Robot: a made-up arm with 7 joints. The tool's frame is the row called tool.
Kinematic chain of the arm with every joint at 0, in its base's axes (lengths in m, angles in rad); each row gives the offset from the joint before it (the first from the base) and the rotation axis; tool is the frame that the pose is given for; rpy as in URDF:
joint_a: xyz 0 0 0 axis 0.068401 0.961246 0.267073
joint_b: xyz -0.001 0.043 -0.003 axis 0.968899 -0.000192 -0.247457
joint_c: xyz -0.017 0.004 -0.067 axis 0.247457 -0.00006 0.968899
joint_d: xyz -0.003 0 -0.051 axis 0.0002 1 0.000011
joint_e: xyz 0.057 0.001 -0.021 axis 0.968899 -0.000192 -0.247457
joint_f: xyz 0.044 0 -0.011 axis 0.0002 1 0.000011
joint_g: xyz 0.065 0 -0.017 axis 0.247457 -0.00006 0.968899
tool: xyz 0 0 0 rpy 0 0.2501 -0.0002
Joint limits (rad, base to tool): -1.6..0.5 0..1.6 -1.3..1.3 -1.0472..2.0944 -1.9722..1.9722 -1.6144..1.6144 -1.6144..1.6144
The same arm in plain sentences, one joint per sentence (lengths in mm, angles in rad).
The arm has seven revolute joints in a row. What follows holds with every joint at zero, and every direction is one of the base frame's.
The first joint is mounted at the same point as the base frame's origin and turns about the direction (0.068403, 0.961235, 0.26711), from -1.6000 to 0.5000 rad.
The second joint is mounted 1.0 mm along -x and 43.0 mm along +y and 3.0 mm along -z from the first joint and turns about the direction (0.968889, -0.0002, -0.247497), from 0.0000 to 1.6000 rad.
The third joint is mounted 17.0 mm along -x and 4.0 mm along +y and 67.0 mm along -z from the second joint and turns about the direction (0.247497, -0.0001, 0.968889), from -1.3000 to 1.3000 rad.
The fourth joint is mounted 3.0 mm along -x and 51.0 mm along -z from the third joint and turns about the direction (0.0002, 1, 0), from -1.0472 to 2.0944 rad.
The fifth joint is mounted 57.0 mm along +x and 1.0 mm along +y and 21.0 mm along -z from the fourth joint and turns about the direction (0.968889, -0.0002, -0.247497), from -1.9722 to 1.9722 rad.
The sixth joint is mounted 44.0 mm along +x and 11.0 mm along -z from the fifth joint and turns about the direction (0.0002, 1, 0), from -1.6144 to 1.6144 rad.
The seventh joint is mounted 65.0 mm along +x and 17.0 mm along -z from the sixth joint and turns about the direction (0.247497, -0.0001, 0.968889), from -1.6144 to 1.6144 rad.
The tool frame, which is the frame that the pose is given for, is mounted at the same point as the seventh joint; its axes are the base frame's turned by roll 0.0000, pitch 0.2501 and yaw -0.0002 rad (as in URDF: about the fixed x, then y, then z).

